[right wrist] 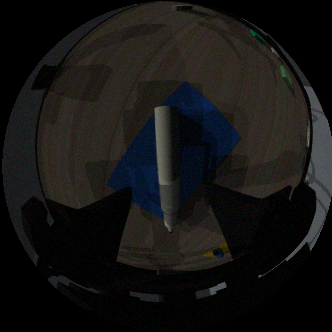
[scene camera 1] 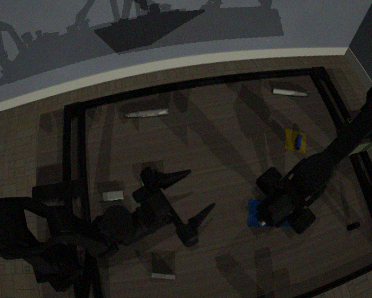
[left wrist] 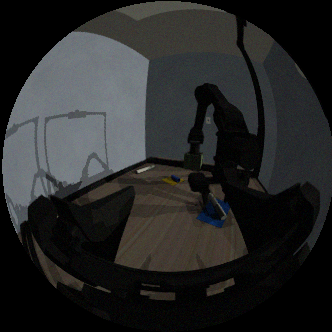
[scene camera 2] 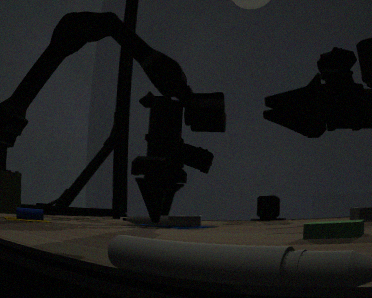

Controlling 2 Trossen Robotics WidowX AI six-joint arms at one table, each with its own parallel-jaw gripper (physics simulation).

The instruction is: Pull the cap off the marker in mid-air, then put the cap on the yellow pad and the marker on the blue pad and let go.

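Where they show: left gripper, between the fingertips: (scene camera 1: 202, 187) (left wrist: 179, 188) (scene camera 2: 264, 108); right gripper, between the fingertips: (right wrist: 168, 189) (left wrist: 214, 203) (scene camera 2: 159, 221); left arm's base, origin of its link: (scene camera 1: 56, 266); right arm's base, origin of its link: (left wrist: 194, 152).
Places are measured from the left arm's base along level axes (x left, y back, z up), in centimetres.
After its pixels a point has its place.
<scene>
The uncapped pale marker (scene camera 2: 185, 220) @(z -4.3, x -31.1, y -49.0 cm) (left wrist: 217, 206) @(z -3.7, x -31.8, y -50.5 cm) (right wrist: 168, 150) @(z -3.6, x -32.0, y -49.5 cm) lies on the blue pad (scene camera 1: 254, 210) @(z -5.3, x -27.7, y -48.7 cm) (scene camera 2: 200, 227) @(z -5.4, x -29.2, y -46.8 cm) (left wrist: 205, 218) @(z -5.3, x -27.0, y -48.9 cm) (right wrist: 195, 100) @(z -5.3, x -28.7, y -46.1 cm), its tip reaching past the pad's edge. My right gripper (scene camera 2: 156, 220) @(z -4.7, x -32.9, y -53.2 cm) (right wrist: 168, 189) @(z -4.7, x -32.9, y -53.2 cm) is open and low over it, one finger on each side, apart from it in the right wrist view. The arm hides most of the marker in scene camera 1. The blue cap (scene camera 1: 298, 142) @(z -3.6, x -26.6, y -74.4 cm) (scene camera 2: 30, 214) @(z -4.4, x -25.7, y -74.7 cm) (left wrist: 176, 178) @(z -3.7, x -26.6, y -73.0 cm) (right wrist: 218, 253) @(z -3.8, x -26.9, y -73.1 cm) lies on the yellow pad (scene camera 1: 290, 136) @(z -5.3, x -23.3, y -75.5 cm) (left wrist: 169, 181) @(z -5.3, x -23.7, y -73.9 cm). My left gripper (scene camera 1: 202, 187) @(z 10.9, x -15.3, y -40.1 cm) (scene camera 2: 265, 107) @(z 10.9, x -15.3, y -40.1 cm) is wide open and empty, raised away from both pads.
In scene camera 1, two white markers (scene camera 1: 146, 113) @(z -3.7, x 15.4, y -51.2 cm) (scene camera 1: 290, 92) @(z -3.7, x -14.8, y -90.2 cm) lie along the far side and two pale blocks (scene camera 1: 113, 195) @(z -4.2, x 4.1, y -26.4 cm) (scene camera 1: 163, 275) @(z -3.2, x -21.1, y -19.3 cm) lie near the left arm. A green block (scene camera 2: 333, 229) @(z -4.5, x 0.4, y -38.1 cm) shows in scene camera 2. A dark frame (scene camera 1: 200, 82) @(z -3.5, x 10.6, y -71.4 cm) borders the table.
</scene>
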